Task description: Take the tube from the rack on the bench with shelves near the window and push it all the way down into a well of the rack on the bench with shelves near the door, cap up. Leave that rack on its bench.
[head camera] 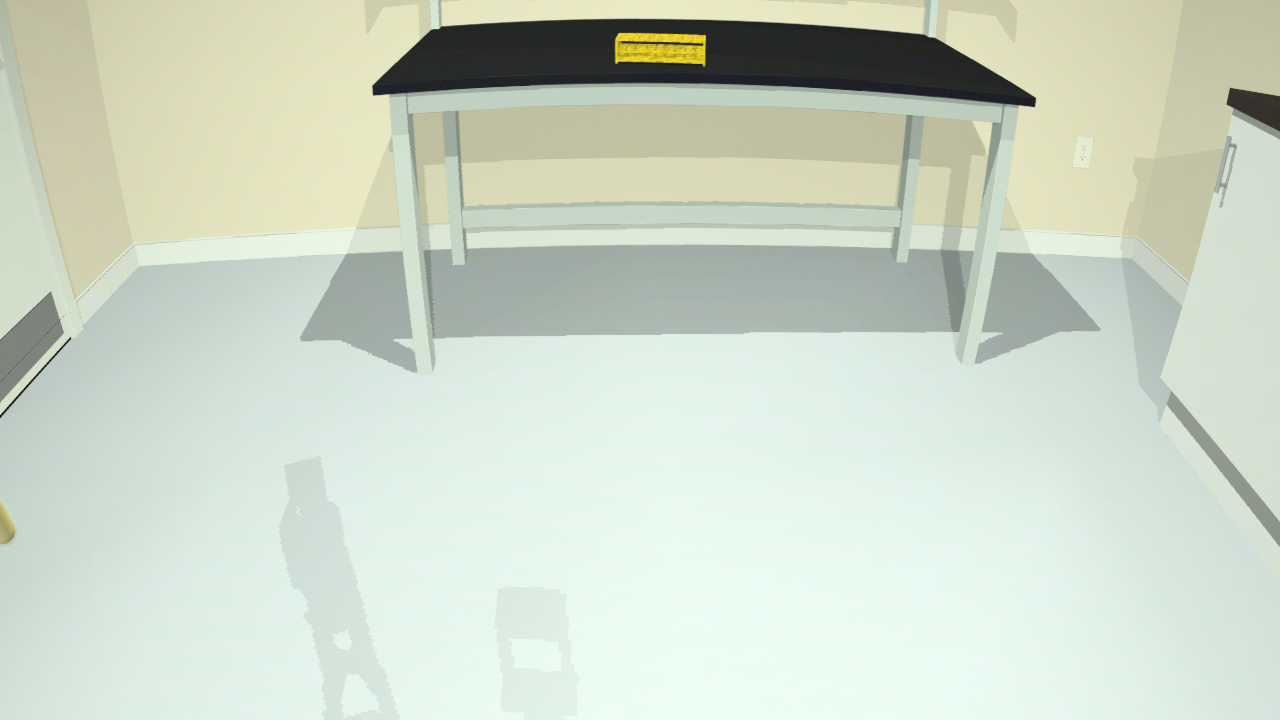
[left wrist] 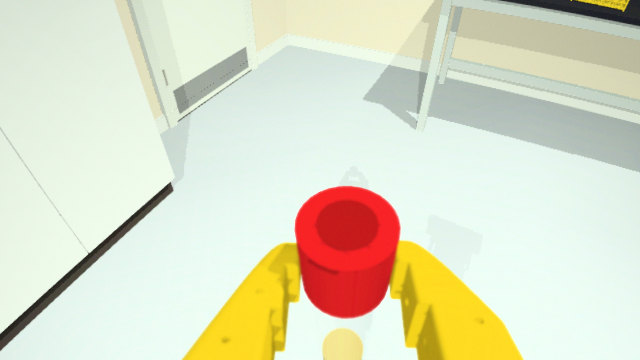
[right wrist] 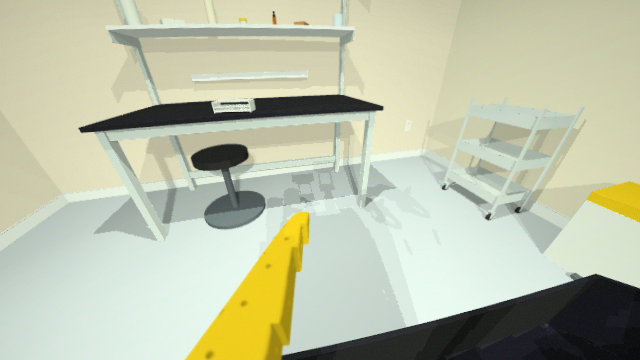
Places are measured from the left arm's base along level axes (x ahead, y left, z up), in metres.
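Pixels of known places: left hand at its tool point: (left wrist: 300, 264); right hand at its tool point: (right wrist: 308, 223).
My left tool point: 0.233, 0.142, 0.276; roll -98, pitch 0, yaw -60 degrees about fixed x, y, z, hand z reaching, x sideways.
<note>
For each thing: its middle in the pictures, then the offset to it from my left tool point, as dx, dy, dz. Level surfaces: height alone.
- tube at the middle of its body: (left wrist: 343, 336) +0.008, -0.008, -0.043
- yellow rack at the middle of its body: (head camera: 661, 48) +1.797, -0.241, -0.260
- black-topped bench at its surface level: dz -0.289
- white rack at the middle of its body: (right wrist: 234, 105) -1.583, -0.694, -0.260
My left gripper (left wrist: 347, 270) is shut on the tube (left wrist: 346, 290), whose red cap faces the left wrist camera between the two yellow jaws; a pale yellowish round part shows below the cap. A yellow rack (head camera: 660, 50) (left wrist: 602, 4) stands on a black-topped bench (head camera: 537, 62) ahead, near the door; it is far from the left gripper. A white rack (right wrist: 233, 106) stands on another black-topped bench (right wrist: 310, 106) with a shelf above, in the right wrist view. My right gripper shows one notched yellow jaw in the right wrist view, so it is fully open, with nothing at it.
A round black stool (right wrist: 220, 156) stands before the white rack's bench, with a wheeled cart (right wrist: 522, 159) to its right. A white cabinet (left wrist: 75, 125) stands at the left in the left wrist view, near the door (left wrist: 207, 35). A counter cabinet (head camera: 1239, 295) is at the head view's right edge.
</note>
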